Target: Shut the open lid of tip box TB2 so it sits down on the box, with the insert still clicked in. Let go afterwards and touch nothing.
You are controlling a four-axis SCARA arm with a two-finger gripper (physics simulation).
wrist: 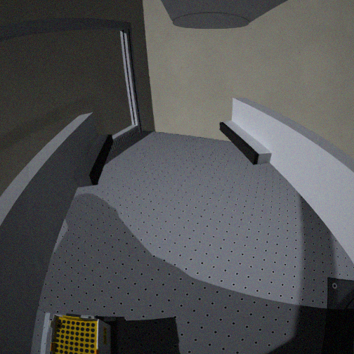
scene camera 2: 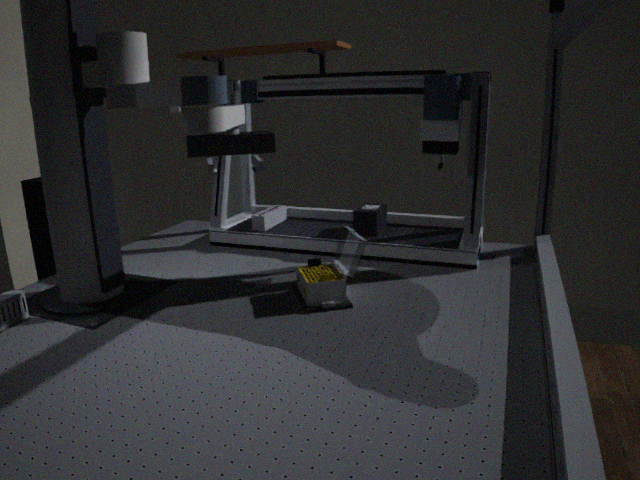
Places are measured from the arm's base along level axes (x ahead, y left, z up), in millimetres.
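Pixels of known places: gripper, fingertip midpoint: point(scene camera 2: 236, 168); arm's base at its link origin: point(scene camera 2: 94, 299).
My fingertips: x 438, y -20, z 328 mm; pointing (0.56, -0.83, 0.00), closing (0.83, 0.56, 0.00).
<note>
For each thing: its top centre in the pictures, then the offset to it from my fingertips. "pt": a spot on its surface instead.
- tip box at its top centre: point(scene camera 2: 320, 269) 89 mm ahead, 180 mm left, 249 mm down
- yellow insert at its top centre: point(scene camera 2: 320, 266) 89 mm ahead, 180 mm left, 240 mm down
- clear lid at a spot on its surface: point(scene camera 2: 352, 251) pt 153 mm ahead, 217 mm left, 212 mm down
- dark block at a spot on its surface: point(scene camera 2: 369, 221) pt 105 mm ahead, 535 mm left, 223 mm down
- white block at a spot on its surface: point(scene camera 2: 269, 218) pt 211 mm back, 539 mm left, 235 mm down
The tip box point(scene camera 2: 323, 295) point(wrist: 104, 339) stands upright on a dark base plate mid-table; its label is unreadable in scene camera 2. The yellow insert point(scene camera 2: 321, 273) point(wrist: 76, 336) sits in its top and looks level. The clear lid point(scene camera 2: 352, 251) stands open, tilted up and back from the box's right rear side in scene camera 2. My gripper point(scene camera 2: 234, 163) point(wrist: 165, 117) is shut, with a gap between its fingers and nothing in it. It hangs high above the table, left of and well above the box in scene camera 2, touching neither box nor lid.
A gantry frame point(scene camera 2: 478, 206) stands behind the box, with a dark block point(scene camera 2: 369, 221) and a white block point(scene camera 2: 269, 218) inside. The arm's column point(scene camera 2: 95, 206) rises at the left. A raised rail point(scene camera 2: 563, 330) runs along the right table edge.
</note>
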